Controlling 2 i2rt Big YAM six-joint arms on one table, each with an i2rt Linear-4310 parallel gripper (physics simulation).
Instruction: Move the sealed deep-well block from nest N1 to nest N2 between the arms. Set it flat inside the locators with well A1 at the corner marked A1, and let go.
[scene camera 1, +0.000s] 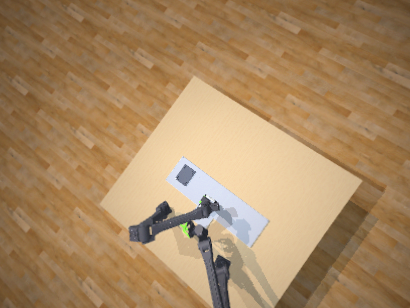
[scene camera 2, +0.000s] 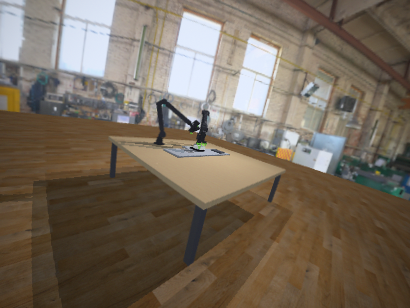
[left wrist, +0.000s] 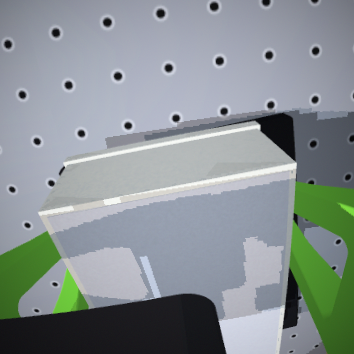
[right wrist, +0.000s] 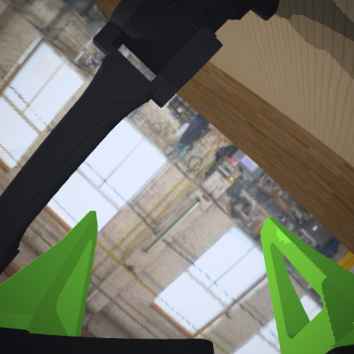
My left gripper (left wrist: 173, 205) is 0.13 m from the lens. A white deep-well block (left wrist: 209, 212) is 0.09 m from the lens. A dark nest (left wrist: 278, 127): 0.14 m from the lens. The marked spots on the dark nest and the white deep-well block are 0.07 m apart.
